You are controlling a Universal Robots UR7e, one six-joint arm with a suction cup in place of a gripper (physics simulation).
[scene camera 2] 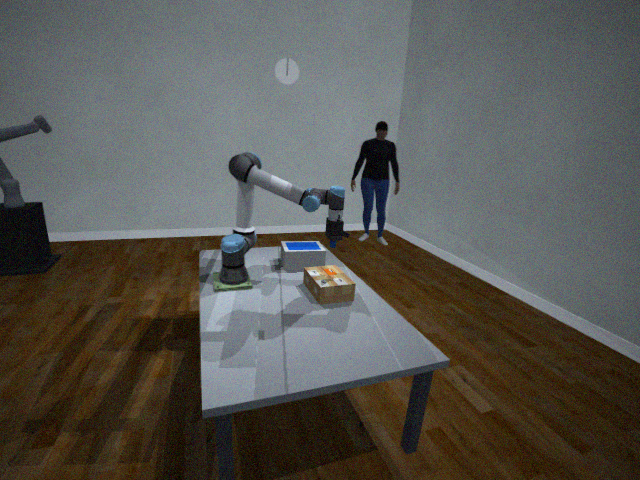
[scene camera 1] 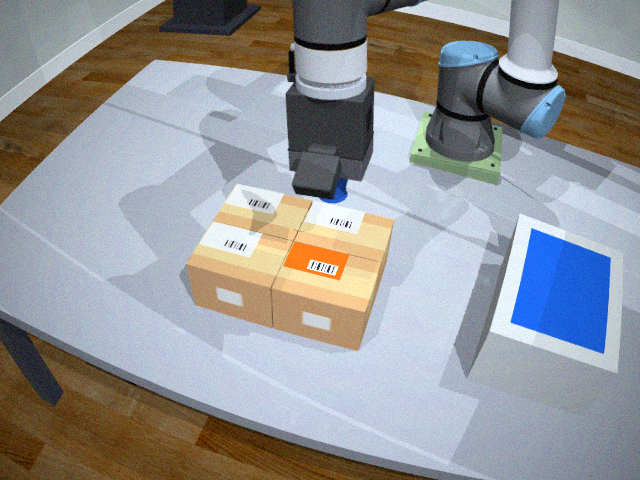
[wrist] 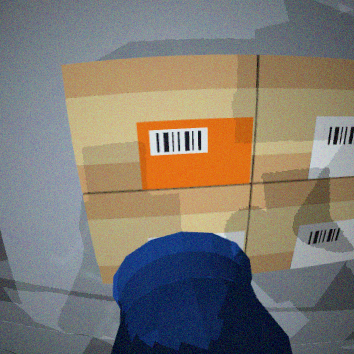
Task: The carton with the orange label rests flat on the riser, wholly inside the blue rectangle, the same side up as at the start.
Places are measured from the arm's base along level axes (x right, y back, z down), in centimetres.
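Pixels of known places: hand, tool point: (scene camera 2: pixel 332 246) (wrist: pixel 183 289); arm's base, link origin: (scene camera 2: pixel 233 278) (scene camera 1: pixel 460 141).
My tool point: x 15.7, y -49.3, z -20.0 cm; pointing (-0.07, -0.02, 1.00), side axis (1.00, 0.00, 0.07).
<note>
For each thing: its top centre in the pictures, then the offset to it from my tool point. Level surfaces: height alone.
- carton with the orange label, top centre: (wrist: pixel 162 126) (scene camera 1: pixel 327 275) (scene camera 2: pixel 332 269) dx -0.3, dy -0.9, dz +13.4 cm
- pale riser, top centre: (scene camera 1: pixel 566 286) (scene camera 2: pixel 302 245) dx -34.8, dy +4.5, dz +10.7 cm
- blue rectangle, top centre: (scene camera 1: pixel 566 286) (scene camera 2: pixel 302 245) dx -34.8, dy +4.5, dz +10.7 cm
- table, surface height: dz +22.7 cm
The carton with the orange label (scene camera 1: pixel 316 260) (scene camera 2: pixel 329 271) (wrist: pixel 195 170) lies flat, label up, at the near right of a tight block with other cartons in scene camera 1. The pale riser (scene camera 1: pixel 537 366) (scene camera 2: pixel 303 261) stands apart to its right in that view, with the blue rectangle (scene camera 1: pixel 563 289) (scene camera 2: pixel 303 246) on its top. My gripper (scene camera 1: pixel 334 194) (scene camera 2: pixel 332 243) (wrist: pixel 182 265), a blue suction cup, is open and holds nothing. It hangs above the cartons in scene camera 2. In the wrist view the cup hides part of the carton behind the orange-labelled one.
White-labelled cartons (scene camera 1: pixel 338 219) (scene camera 1: pixel 232 242) (scene camera 1: pixel 258 201) touch the orange-labelled one or each other. The arm's green base plate (scene camera 1: pixel 454 167) (scene camera 2: pixel 232 285) is on the table (scene camera 1: pixel 155 372) (scene camera 2: pixel 310 356). A person (scene camera 2: pixel 375 165) stands beyond the table in scene camera 2.
</note>
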